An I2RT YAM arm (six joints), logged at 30 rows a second.
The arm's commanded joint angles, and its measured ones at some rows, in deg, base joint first. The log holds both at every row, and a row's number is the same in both.
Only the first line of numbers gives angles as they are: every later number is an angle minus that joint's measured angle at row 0.
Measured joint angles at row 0:
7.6, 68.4, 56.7, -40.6, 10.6, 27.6
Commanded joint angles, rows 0 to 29:
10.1, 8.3, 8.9, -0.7, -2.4, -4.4
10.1, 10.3, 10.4, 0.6, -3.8, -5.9
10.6, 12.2, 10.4, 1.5, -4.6, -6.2
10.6, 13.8, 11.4, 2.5, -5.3, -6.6
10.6, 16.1, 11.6, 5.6, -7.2, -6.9
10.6, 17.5, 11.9, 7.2, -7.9, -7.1
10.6, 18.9, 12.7, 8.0, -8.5, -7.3
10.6, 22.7, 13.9, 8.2, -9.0, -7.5
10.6, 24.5, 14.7, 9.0, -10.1, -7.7
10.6, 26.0, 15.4, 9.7, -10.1, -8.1
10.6, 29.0, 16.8, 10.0, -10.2, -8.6
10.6, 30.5, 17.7, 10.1, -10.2, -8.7
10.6, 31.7, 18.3, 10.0, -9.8, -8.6
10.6, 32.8, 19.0, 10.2, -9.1, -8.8
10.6, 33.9, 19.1, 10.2, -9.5, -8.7
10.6, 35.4, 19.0, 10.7, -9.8, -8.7
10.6, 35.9, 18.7, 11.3, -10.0, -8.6
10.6, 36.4, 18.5, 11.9, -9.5, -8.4
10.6, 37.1, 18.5, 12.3, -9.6, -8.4
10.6, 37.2, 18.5, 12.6, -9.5, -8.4
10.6, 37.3, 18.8, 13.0, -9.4, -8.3
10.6, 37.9, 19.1, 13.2, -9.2, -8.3
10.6, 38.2, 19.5, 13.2, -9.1, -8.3
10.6, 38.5, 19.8, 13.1, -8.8, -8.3
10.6, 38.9, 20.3, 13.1, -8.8, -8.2
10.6, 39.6, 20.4, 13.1, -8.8, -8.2
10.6, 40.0, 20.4, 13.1, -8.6, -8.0
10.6, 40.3, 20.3, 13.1, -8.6, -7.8
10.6, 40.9, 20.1, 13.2, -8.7, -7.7
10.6, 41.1, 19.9, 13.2, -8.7, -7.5
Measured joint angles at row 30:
10.8, 40.0, 17.9, 10.5, -9.0, -7.5
